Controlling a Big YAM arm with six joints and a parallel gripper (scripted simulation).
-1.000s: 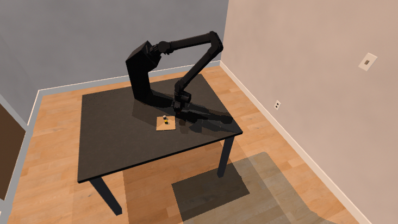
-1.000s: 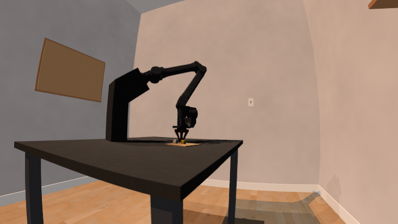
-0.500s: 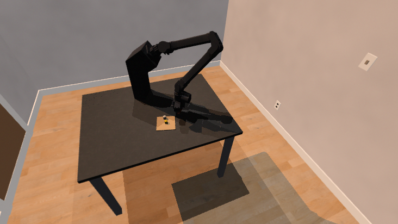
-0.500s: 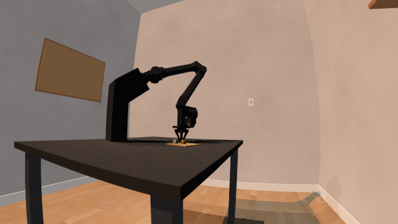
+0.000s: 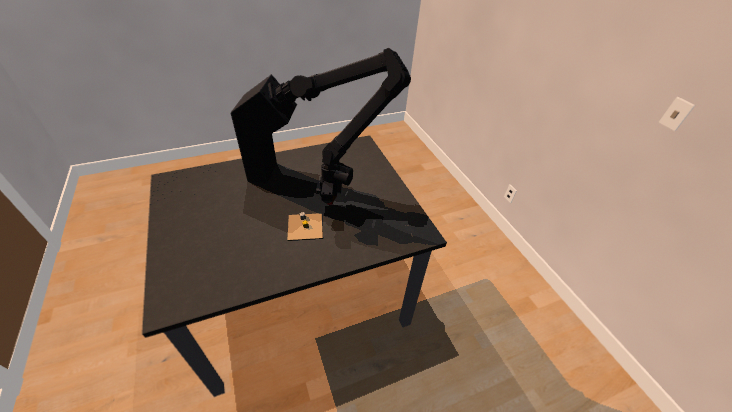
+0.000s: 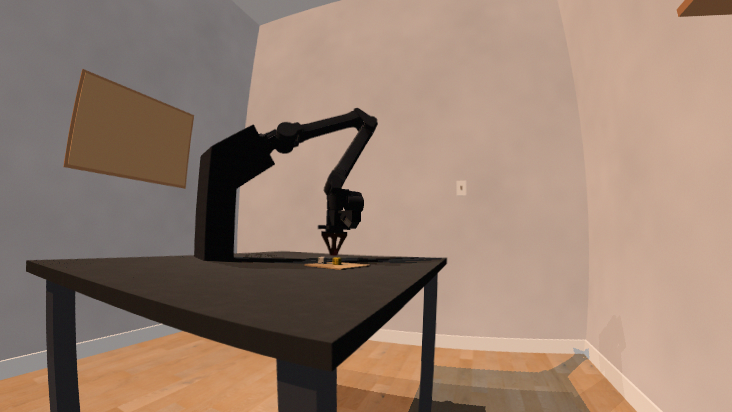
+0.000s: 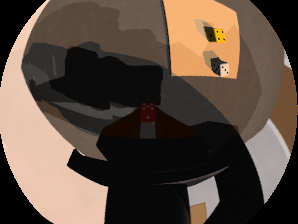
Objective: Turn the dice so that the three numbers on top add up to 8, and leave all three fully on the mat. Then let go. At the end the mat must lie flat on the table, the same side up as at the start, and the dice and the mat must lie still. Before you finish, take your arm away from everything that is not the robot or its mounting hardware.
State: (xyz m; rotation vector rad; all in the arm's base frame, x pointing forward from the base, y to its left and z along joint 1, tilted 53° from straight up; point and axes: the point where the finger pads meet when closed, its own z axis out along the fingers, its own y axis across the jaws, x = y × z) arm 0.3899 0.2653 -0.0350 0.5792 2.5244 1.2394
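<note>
The yellow die is 9 cm ahead of my hand, 12 cm to the right of it and 2 cm below it. Round my hand: tan mat: 9 cm ahead, 12 cm to the right, 3 cm below; then red die: right at my hand; then white die: 4 cm ahead, 13 cm to the right, 2 cm below.
</note>
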